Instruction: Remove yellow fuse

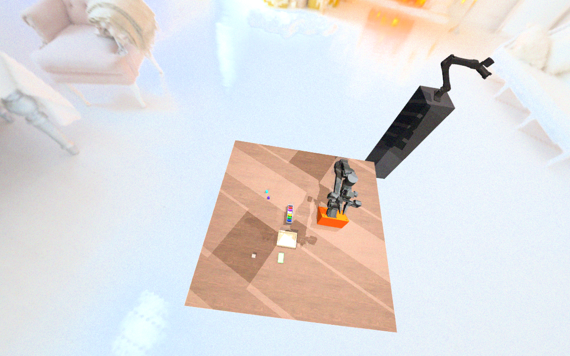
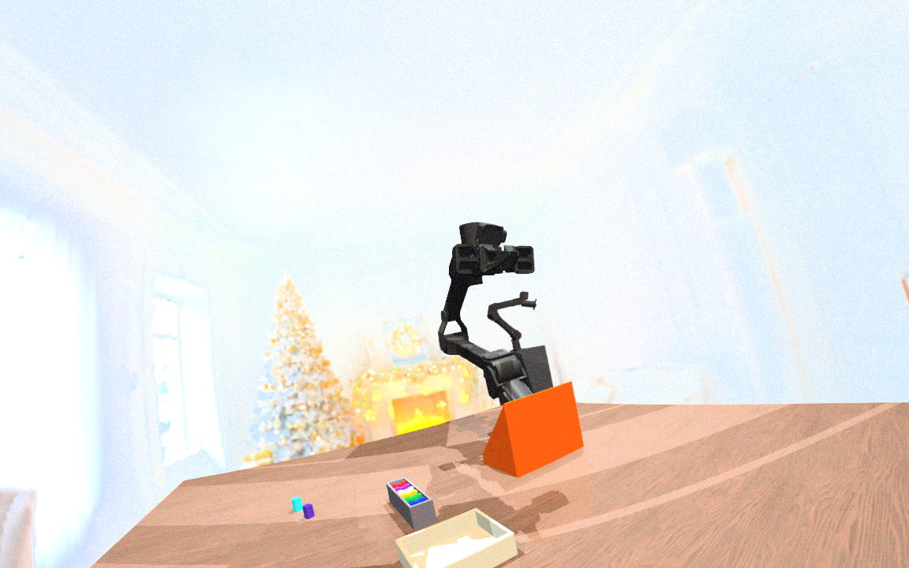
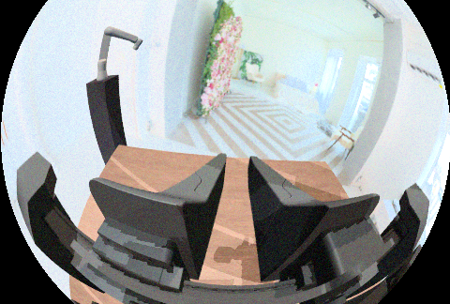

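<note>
Right now the yellow fuse is 410 mm below my gripper tip, 250 mm ahead of it and 120 mm to the right of it. From my gripper tip the other things lie so: cream tray: 430 mm below, 250 mm ahead, 60 mm to the left; purple cube: 430 mm below, 420 mm ahead, 250 mm to the right; green block: 430 mm below, 280 mm ahead, 190 mm to the left.
</note>
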